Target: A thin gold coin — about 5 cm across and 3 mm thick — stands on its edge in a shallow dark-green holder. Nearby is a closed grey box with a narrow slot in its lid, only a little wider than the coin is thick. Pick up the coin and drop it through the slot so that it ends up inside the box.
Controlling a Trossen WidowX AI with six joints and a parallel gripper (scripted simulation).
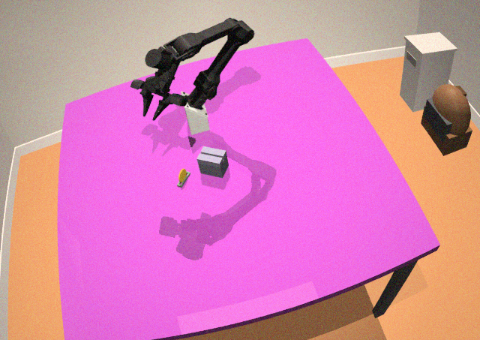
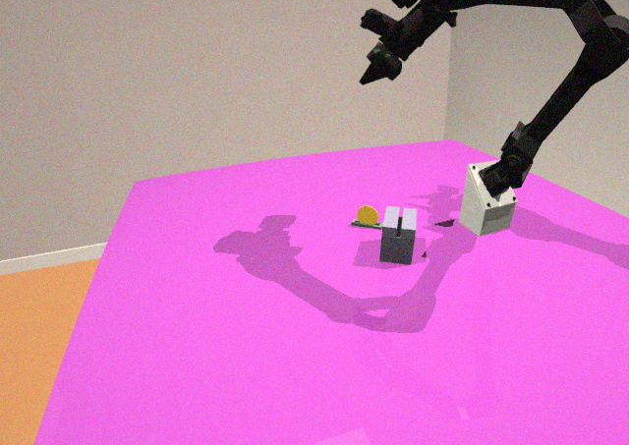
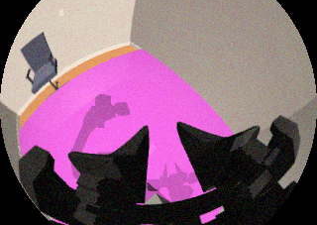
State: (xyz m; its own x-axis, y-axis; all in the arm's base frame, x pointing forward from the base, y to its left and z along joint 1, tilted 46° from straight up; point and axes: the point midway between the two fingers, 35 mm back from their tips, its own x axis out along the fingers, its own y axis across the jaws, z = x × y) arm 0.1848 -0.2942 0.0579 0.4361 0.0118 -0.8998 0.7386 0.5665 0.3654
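The gold coin lies 1 cm ahead of my gripper tip, 5 cm to the left of it and 28 cm below it.
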